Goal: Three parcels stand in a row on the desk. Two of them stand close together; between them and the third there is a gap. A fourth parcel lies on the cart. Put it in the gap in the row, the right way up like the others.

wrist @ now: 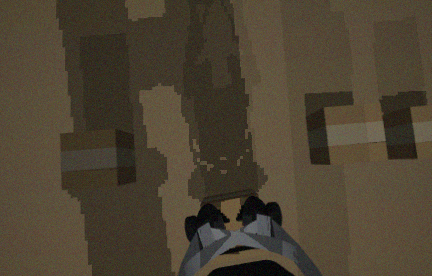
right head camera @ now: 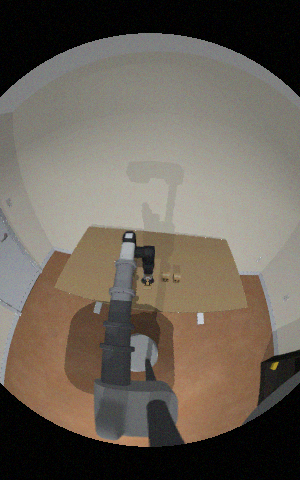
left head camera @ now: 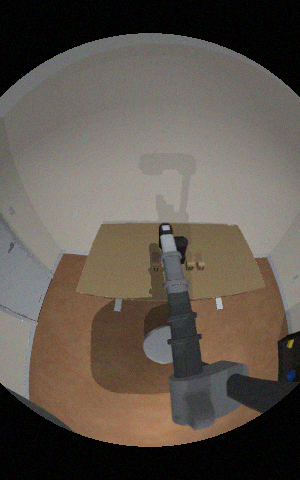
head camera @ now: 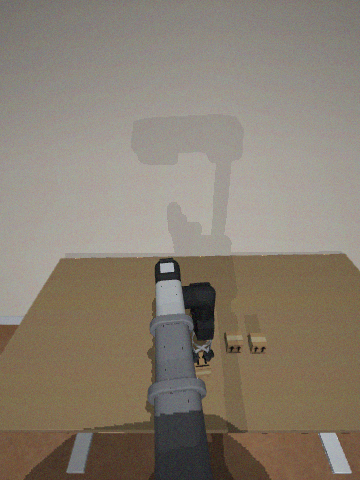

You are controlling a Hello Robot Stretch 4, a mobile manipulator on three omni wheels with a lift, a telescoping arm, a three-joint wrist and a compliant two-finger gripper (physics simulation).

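Where they show: gripper, fingertip midpoint: (wrist: 232, 216) (right head camera: 147, 281) (head camera: 200, 358); robot's base, origin of the base link: (right head camera: 137, 351) (left head camera: 163, 343).
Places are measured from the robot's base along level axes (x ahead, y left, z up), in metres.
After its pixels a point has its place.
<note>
The fourth parcel (wrist: 231, 205) @[x 0.517, y -0.089, z 0.746 m] (head camera: 203, 371) @[x 0.469, y -0.090, z 0.725 m] is between my fingertips, in front of the gap; its arrow face points up, so it is tipped back. My gripper (wrist: 232, 216) @[x 0.505, y -0.088, z 0.737 m] (head camera: 202, 354) @[x 0.505, y -0.088, z 0.737 m] (right head camera: 147, 281) @[x 0.505, y -0.088, z 0.737 m] is shut on it, the black tips covering parts of that face. I cannot tell its height above the desk. Two close parcels stand at the right, the nearer one (head camera: 234, 342) @[x 0.543, y -0.211, z 0.746 m] (left head camera: 190, 265) @[x 0.540, y -0.211, z 0.744 m] (right head camera: 165, 276) @[x 0.542, y -0.214, z 0.747 m] (wrist: 352, 134) @[x 0.560, y -0.212, z 0.746 m] and the outer one (head camera: 257, 343) @[x 0.533, y -0.289, z 0.742 m] (left head camera: 200, 266) @[x 0.524, y -0.286, z 0.739 m] (right head camera: 176, 278) @[x 0.529, y -0.292, z 0.739 m] (wrist: 424, 131) @[x 0.549, y -0.283, z 0.742 m]. The third parcel (wrist: 89, 160) @[x 0.582, y 0.035, z 0.746 m] (left head camera: 156, 266) @[x 0.561, y 0.030, z 0.744 m] stands at the left; the arm hides it in the head view.
The desk (head camera: 90, 325) @[x 0.710, y 0.322, z 0.692 m] (left head camera: 120, 250) @[x 0.769, y 0.311, z 0.692 m] (right head camera: 95, 255) @[x 0.750, y 0.356, z 0.692 m] backs onto the wall. My arm (head camera: 175, 350) @[x 0.307, y -0.003, z 1.157 m] reaches over it. A dark box-like object (left head camera: 284, 357) @[x -0.857, y -1.588, z 0.071 m] (right head camera: 280, 382) with a yellow item stands at the right. A grey disc (left head camera: 158, 347) @[x -0.023, y 0.057, z 0.187 m] shows below the arm.
</note>
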